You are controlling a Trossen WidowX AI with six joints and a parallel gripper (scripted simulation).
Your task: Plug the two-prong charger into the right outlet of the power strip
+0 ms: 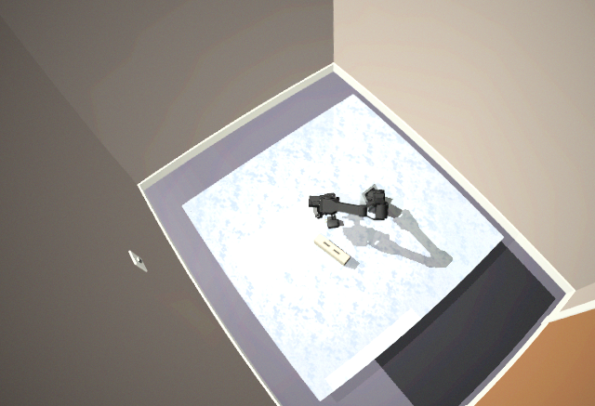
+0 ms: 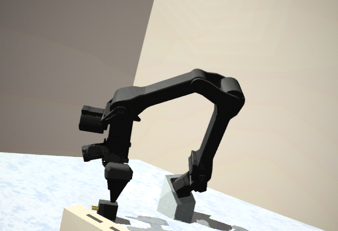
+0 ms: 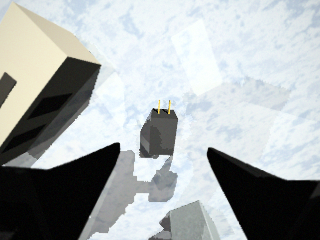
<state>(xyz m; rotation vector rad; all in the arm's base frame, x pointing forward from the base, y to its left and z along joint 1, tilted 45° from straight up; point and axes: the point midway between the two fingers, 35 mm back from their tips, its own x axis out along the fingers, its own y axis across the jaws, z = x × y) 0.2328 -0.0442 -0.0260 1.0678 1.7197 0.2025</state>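
Now: the two-prong charger 2 cm ahead of my gripper tip, 1 cm to the right of it and 4 cm below it.
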